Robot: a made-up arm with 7 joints. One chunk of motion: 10 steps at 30 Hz.
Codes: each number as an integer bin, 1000 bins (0 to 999) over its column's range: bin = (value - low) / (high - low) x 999, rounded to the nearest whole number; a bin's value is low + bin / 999 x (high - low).
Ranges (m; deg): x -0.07..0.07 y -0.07..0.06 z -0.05..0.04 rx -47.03..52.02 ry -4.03..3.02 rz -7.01..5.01
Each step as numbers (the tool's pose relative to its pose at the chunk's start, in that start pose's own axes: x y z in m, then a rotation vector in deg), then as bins.
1 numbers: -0.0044 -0.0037 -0.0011 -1.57 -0.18 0.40
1 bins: 468 509 543 459 546 616
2 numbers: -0.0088 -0.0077 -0.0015 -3.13 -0.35 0.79
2 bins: 437 479 538 443 521 648
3 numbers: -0.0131 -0.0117 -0.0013 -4.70 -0.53 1.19
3 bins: 406 448 541 427 496 682
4 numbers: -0.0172 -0.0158 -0.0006 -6.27 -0.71 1.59
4 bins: 377 417 548 411 470 715
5 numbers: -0.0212 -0.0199 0.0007 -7.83 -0.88 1.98
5 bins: 348 385 563 395 446 747
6 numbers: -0.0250 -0.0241 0.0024 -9.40 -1.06 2.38
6 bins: 321 353 582 380 421 780
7 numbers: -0.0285 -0.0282 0.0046 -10.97 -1.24 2.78
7 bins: 296 321 606 364 395 814
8 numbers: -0.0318 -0.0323 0.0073 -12.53 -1.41 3.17
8 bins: 273 290 636 348 371 846
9 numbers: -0.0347 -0.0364 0.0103 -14.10 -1.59 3.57
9 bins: 252 258 669 332 346 879
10 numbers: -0.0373 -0.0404 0.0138 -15.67 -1.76 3.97
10 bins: 233 227 708 316 322 913
